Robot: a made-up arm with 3 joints. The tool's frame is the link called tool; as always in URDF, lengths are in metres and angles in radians. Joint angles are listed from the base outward.
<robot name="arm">
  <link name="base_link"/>
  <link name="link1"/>
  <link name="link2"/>
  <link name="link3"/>
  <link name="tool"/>
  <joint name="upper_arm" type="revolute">
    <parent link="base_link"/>
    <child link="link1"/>
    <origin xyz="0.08 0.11 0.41"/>
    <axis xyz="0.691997 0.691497 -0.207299"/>
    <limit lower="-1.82" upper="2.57"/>
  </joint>
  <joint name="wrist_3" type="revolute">
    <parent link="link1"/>
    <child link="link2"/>
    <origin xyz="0 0.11 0.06"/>
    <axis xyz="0 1 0"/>
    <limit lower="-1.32" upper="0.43"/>
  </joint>
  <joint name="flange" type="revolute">
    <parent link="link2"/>
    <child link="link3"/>
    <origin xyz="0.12 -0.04 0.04"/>
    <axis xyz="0 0 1"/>
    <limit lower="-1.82" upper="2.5"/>
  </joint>
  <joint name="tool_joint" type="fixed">
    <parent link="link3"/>
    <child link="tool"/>
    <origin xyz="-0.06 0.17 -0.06" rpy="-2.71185 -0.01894 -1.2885"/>
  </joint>
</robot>
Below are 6 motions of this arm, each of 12 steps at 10 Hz.
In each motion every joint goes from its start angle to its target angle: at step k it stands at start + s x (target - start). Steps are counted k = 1, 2, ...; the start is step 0. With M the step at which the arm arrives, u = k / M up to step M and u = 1 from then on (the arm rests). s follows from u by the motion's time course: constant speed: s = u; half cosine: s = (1 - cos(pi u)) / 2; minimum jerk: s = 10 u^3 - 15 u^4 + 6 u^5.
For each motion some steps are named. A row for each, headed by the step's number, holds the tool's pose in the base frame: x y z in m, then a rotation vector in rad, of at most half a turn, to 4 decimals.
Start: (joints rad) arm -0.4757 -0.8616 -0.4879
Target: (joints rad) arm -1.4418 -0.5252 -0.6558
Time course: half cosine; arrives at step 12
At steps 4, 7, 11, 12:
4: 0.1081 0.4213 0.4585 -1.2664 0.9742 -1.5213
7: 0.1023 0.4267 0.3895 -1.2483 0.7490 -1.7268
11: 0.1126 0.4170 0.3297 -1.1858 0.5305 -1.9117
12: 0.1135 0.4162 0.3271 -1.1816 0.5197 -1.9202

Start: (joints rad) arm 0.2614 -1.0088 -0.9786
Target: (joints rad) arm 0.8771 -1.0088 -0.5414
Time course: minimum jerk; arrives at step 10
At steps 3, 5, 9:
3: 0.2861 0.2596 0.6472 -0.6302 2.0701 -0.6801
5: 0.3088 0.2366 0.6257 -0.7271 2.1609 -0.5624
9: 0.3301 0.2061 0.5896 -0.8579 2.2551 -0.3468

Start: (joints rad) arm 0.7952 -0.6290 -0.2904
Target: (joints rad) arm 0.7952 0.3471 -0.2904
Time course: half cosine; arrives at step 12
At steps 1, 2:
1: 0.2878 0.2627 0.5445 -1.3781 2.1525 -0.0791
2: 0.2874 0.2654 0.5397 -1.4065 2.1669 -0.0272

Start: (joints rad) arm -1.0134 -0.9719 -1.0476
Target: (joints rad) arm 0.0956 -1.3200 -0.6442
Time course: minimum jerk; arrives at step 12
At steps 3, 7, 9, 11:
3: 0.0508 0.4476 0.5089 -0.7749 0.8792 -1.3453
7: 0.1112 0.3901 0.6074 -0.7749 1.2107 -1.1834
9: 0.1465 0.3528 0.6359 -0.7597 1.3539 -1.1107
11: 0.1616 0.3362 0.6440 -0.7518 1.4117 -1.0815

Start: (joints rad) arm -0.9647 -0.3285 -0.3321
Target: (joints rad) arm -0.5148 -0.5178 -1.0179
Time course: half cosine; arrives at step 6
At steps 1, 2, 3, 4, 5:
1: 0.1351 0.3945 0.3703 -1.6490 1.0506 -1.6876
2: 0.1473 0.4059 0.4026 -1.5186 1.1985 -1.5980
3: 0.1667 0.4125 0.4491 -1.3332 1.3929 -1.4711
4: 0.1888 0.4079 0.4963 -1.1386 1.5775 -1.3393
5: 0.2064 0.3973 0.5296 -0.9901 1.7057 -1.2402

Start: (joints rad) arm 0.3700 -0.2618 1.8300
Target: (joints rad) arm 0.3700 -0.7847 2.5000
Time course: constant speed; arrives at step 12
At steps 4, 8, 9, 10, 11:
4: 0.0889 0.0393 0.4316 -2.4199 -0.8843 -0.1762
8: 0.1197 0.0098 0.4367 -2.4163 -1.2062 -0.3460
9: 0.1276 0.0031 0.4402 -2.4149 -1.2875 -0.3860
10: 0.1354 -0.0033 0.4447 -2.4133 -1.3691 -0.4249
11: 0.1429 -0.0094 0.4500 -2.4116 -1.4510 -0.4627

